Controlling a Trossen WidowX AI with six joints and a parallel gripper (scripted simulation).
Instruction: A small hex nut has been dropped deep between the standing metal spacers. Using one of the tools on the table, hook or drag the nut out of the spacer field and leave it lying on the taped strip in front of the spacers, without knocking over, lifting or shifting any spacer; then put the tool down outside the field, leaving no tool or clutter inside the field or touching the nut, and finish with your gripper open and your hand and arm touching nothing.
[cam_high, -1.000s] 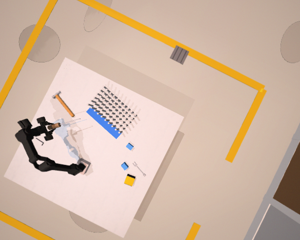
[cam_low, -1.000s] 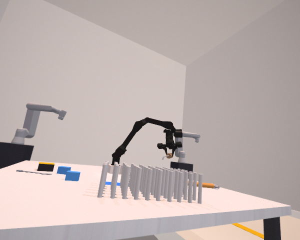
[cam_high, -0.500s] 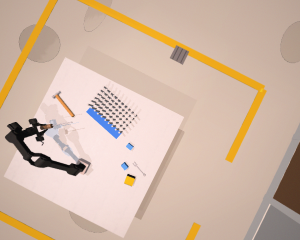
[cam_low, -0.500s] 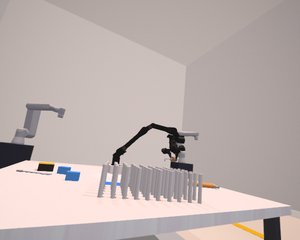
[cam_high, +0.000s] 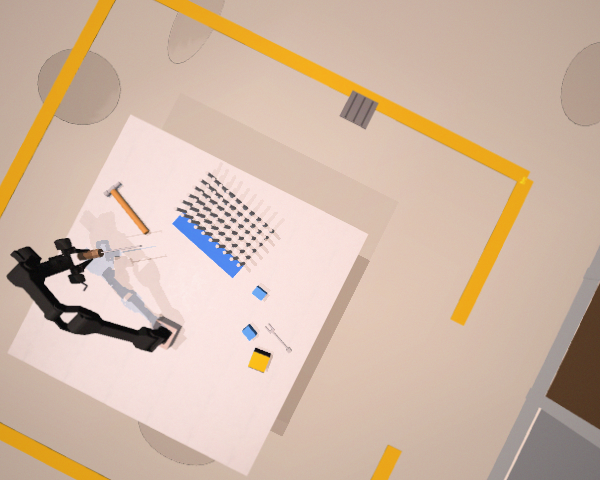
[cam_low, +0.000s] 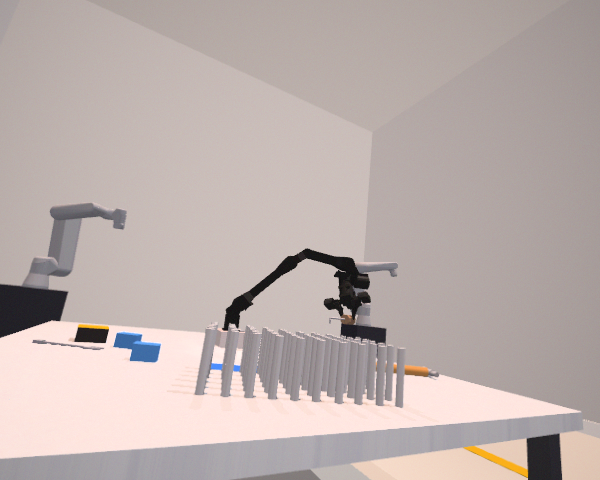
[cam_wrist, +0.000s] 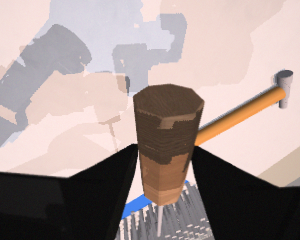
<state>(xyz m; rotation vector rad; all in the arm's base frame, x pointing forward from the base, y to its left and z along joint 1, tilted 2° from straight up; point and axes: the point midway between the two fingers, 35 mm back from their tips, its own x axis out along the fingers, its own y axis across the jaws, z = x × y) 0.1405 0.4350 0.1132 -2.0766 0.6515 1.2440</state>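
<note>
The screwdriver is 80 mm to the right of my gripper tip and 70 mm ahead of it. Round my gripper tip: blue taped strip (350 mm to the right, 290 mm ahead, 150 mm below); then black hex key (210 mm behind, 150 mm below, 40 mm to the left); then grey wrench (890 mm to the right, 150 mm below, 110 mm ahead).
</note>
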